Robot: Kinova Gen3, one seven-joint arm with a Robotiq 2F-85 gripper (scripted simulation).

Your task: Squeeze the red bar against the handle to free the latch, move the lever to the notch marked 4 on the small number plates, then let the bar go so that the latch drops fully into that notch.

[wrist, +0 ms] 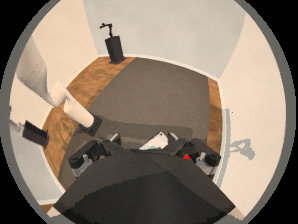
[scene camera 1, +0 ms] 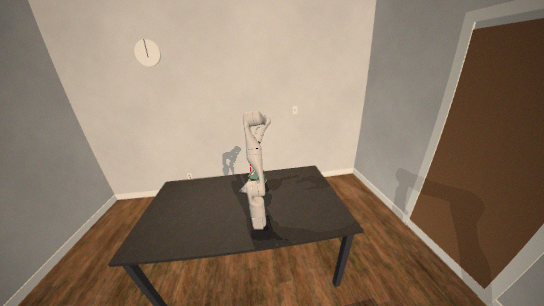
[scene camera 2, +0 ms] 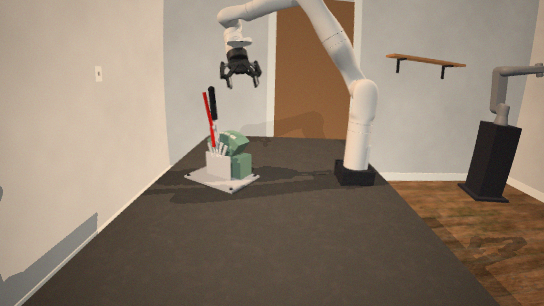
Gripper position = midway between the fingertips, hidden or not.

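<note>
My gripper (scene camera 2: 244, 87) is there for me to see, and I can spot it in the wrist view (wrist: 144, 139) as well.
</note>
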